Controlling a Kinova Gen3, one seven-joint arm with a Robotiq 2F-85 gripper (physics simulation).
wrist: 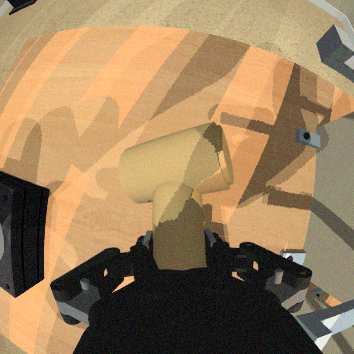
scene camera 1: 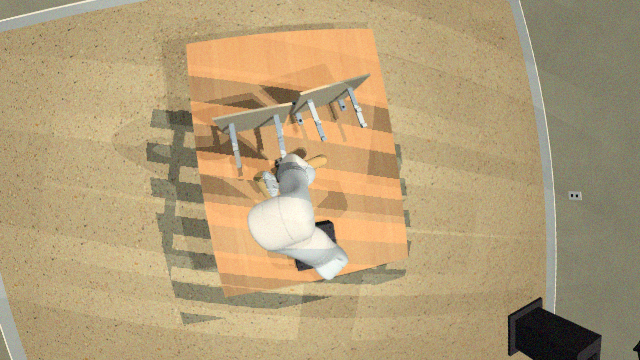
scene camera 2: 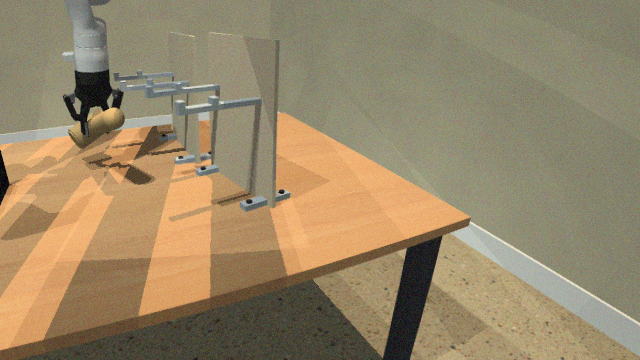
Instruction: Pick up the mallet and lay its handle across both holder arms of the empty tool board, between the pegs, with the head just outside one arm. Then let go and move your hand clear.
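Places are measured from the arm's base along level axes (x ahead, y left, z up), in millimetres.
Where they show: gripper, fingertip midpoint: [wrist: 177,238] [scene camera 2: 97,134].
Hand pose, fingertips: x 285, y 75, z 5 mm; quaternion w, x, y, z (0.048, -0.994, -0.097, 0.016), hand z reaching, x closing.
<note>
After its pixels a point has its place.
The tan wooden mallet [scene camera 1: 261,184] {y 156, x 275, z 36 mm} [scene camera 2: 100,124] {y -60, x 291, z 63 mm} [wrist: 175,165] {y 138, x 272, z 35 mm} hangs above the table, its head out past the fingers. My gripper [scene camera 2: 96,127] {y 75, x 285, z 5 mm} [wrist: 177,238] {y 75, x 285, z 5 mm} is shut on its handle; the wrist hides the fingers in scene camera 1. Two upright tool boards stand side by side, the left [scene camera 1: 252,117] {y 139, x 512, z 144 mm} [scene camera 2: 181,55] {y 114, x 512, z 173 mm} and the right [scene camera 1: 332,92] {y -168, x 557, z 127 mm} [scene camera 2: 232,135] {y -137, x 553, z 25 mm}. Both carry no tool. The left board has two pegged arms [scene camera 1: 235,147] {y 218, x 423, z 128 mm} [scene camera 1: 279,135] {y 56, x 435, z 116 mm}; the right has two more [scene camera 1: 316,120] {y -86, x 462, z 126 mm} [scene camera 1: 357,107] {y -252, x 486, z 126 mm}. The mallet is in front of the left board's arms and looks lower than them.
The boards' feet [scene camera 2: 253,203] [wrist: 307,137] are fixed to the wooden table [scene camera 1: 280,55] {y -33, x 826, z -85 mm} [scene camera 2: 350,210] {y -365, x 710, z -86 mm}. The arm's black base [scene camera 1: 326,230] {y -60, x 32, z 1 mm} [wrist: 22,235] {y 11, x 63, z -27 mm} is at the table's opposite side. An arm with its raised peg [wrist: 336,50] {y 210, x 352, z 121 mm} shows at the wrist view's upper right. Striped shadows cross the table.
</note>
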